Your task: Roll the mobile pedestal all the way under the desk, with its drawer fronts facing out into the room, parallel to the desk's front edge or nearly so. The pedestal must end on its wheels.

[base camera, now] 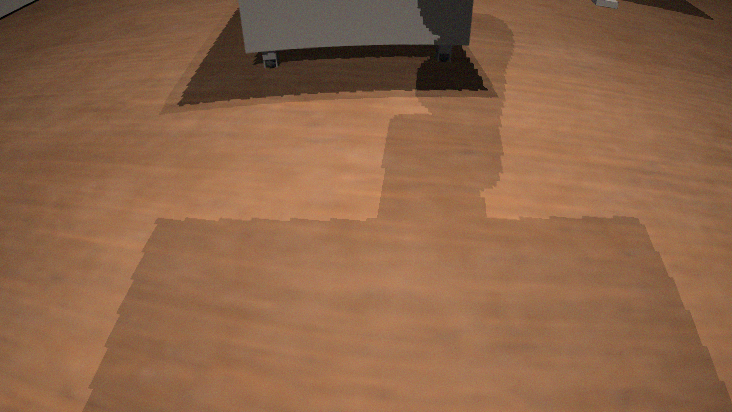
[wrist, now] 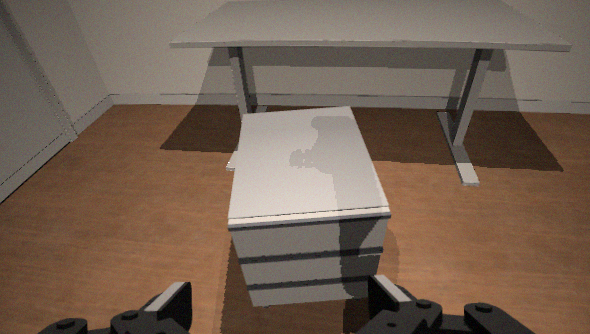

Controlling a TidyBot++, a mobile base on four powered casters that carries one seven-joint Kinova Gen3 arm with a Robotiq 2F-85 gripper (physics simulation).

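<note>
The light grey pedestal (base camera: 338, 25) (wrist: 295, 170) stands upright on its wheels in front of the desk (wrist: 370, 25), out from under it. Its drawer fronts face me, turned slightly from parallel to the desk's front edge. Two casters show under it in the base camera view, at its near side. In the wrist view it covers the lower part of the desk's left leg. My gripper (wrist: 280, 299) is open and empty, its fingers apart on the near side of the pedestal in the picture, with a gap of floor between my base and the pedestal.
The desk's right leg (wrist: 471, 100) has a long foot (wrist: 462, 167) reaching toward me; a foot end (base camera: 605, 3) also shows at the base camera's top right. The left foot's end (wrist: 230, 165) shows beside the pedestal. A wall stands behind the desk, and a pale panel (wrist: 30, 115) at the left.
</note>
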